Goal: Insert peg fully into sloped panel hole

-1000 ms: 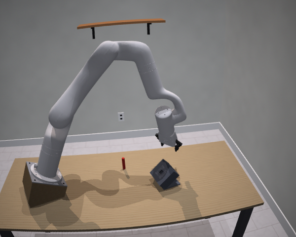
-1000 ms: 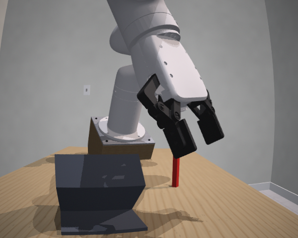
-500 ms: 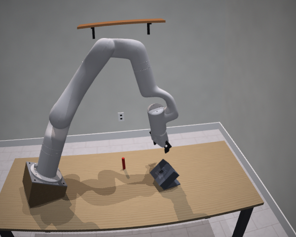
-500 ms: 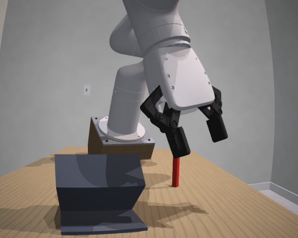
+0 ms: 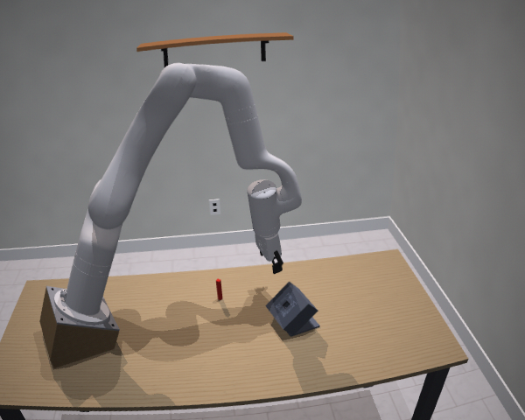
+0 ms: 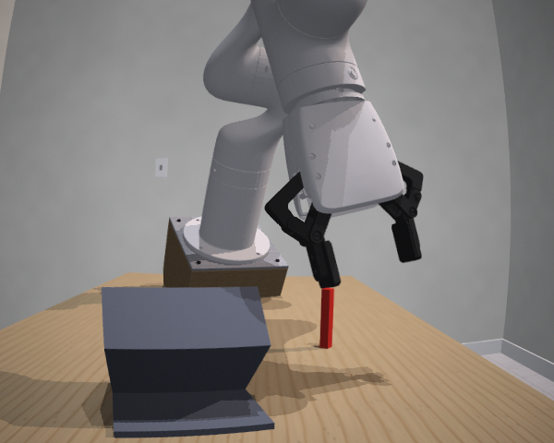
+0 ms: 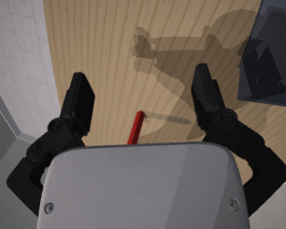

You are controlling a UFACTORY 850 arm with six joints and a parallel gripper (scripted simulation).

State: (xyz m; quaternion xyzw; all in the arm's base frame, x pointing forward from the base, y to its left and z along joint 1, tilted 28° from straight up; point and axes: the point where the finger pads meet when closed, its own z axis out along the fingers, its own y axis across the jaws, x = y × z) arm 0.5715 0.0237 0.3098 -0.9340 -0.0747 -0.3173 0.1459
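My gripper is now 180 mm past the red peg, 20 mm to the right of it and 90 mm above it. From my hand the other things lie so: flat base plate 20 mm ahead, 170 mm to the right, 130 mm below.
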